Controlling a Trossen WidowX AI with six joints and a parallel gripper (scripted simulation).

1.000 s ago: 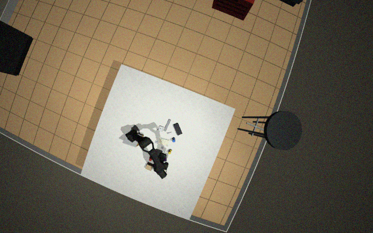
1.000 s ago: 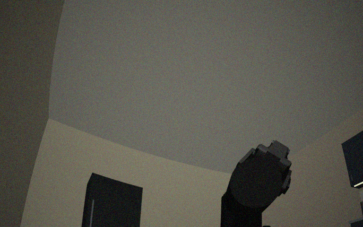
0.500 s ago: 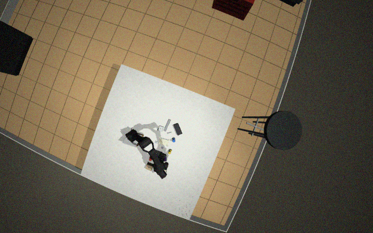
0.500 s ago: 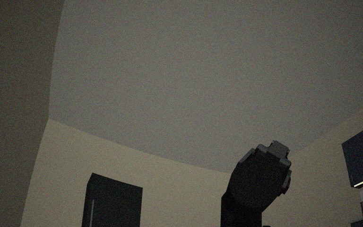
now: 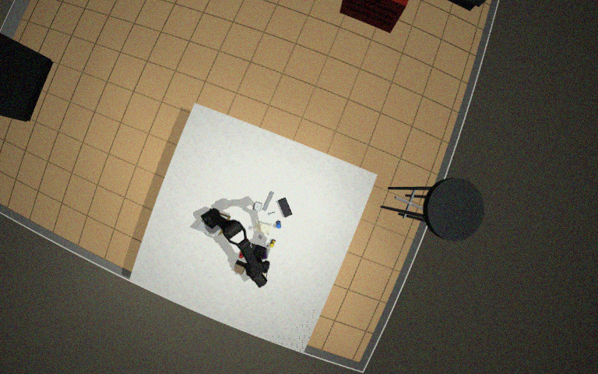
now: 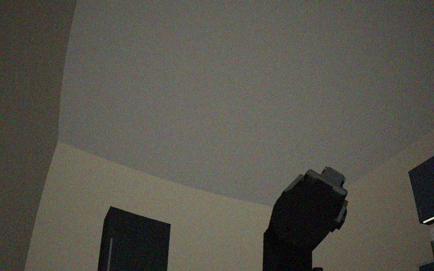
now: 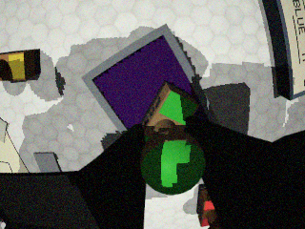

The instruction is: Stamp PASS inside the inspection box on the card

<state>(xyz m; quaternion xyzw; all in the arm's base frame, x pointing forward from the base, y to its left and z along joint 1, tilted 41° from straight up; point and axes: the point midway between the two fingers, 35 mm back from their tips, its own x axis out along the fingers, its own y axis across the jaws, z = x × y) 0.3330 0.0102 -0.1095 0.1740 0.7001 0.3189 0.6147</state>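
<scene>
My gripper tip is 3 cm above the purple ink pad. From my gripper tip the other things lie so: yellow-knobbed stamp 11 cm to the left, 3 cm ahead, 2 cm below; red-knobbed stamp 10 cm behind, 5 cm to the right, 2 cm below; PASS stamp right at my gripper tip.
</scene>
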